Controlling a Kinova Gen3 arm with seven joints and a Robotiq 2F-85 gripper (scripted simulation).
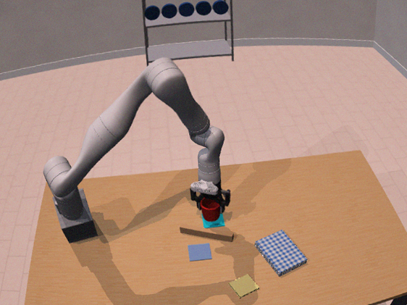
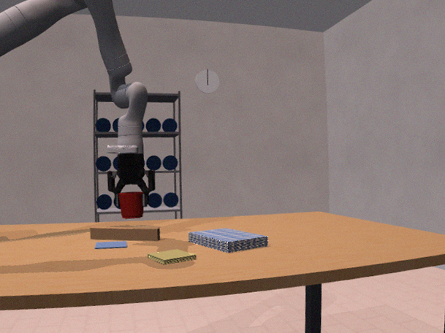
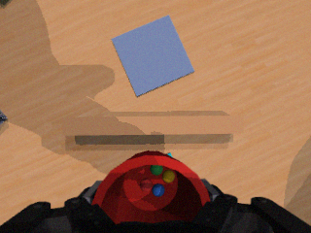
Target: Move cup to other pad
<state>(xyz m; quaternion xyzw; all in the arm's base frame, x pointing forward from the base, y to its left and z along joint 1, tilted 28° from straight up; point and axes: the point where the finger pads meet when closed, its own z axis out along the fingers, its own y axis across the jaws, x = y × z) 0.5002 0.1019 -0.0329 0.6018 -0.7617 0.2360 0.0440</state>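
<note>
Right now my hand is 1 cm short of the cyan pad, 4 cm to the right of it and 10 cm above it. Round my hand: wooden rail: 2 cm behind, 5 cm to the right, 9 cm below; blue checked block: 25 cm ahead, 16 cm to the right, 8 cm below; red cup: 2 cm below.
</note>
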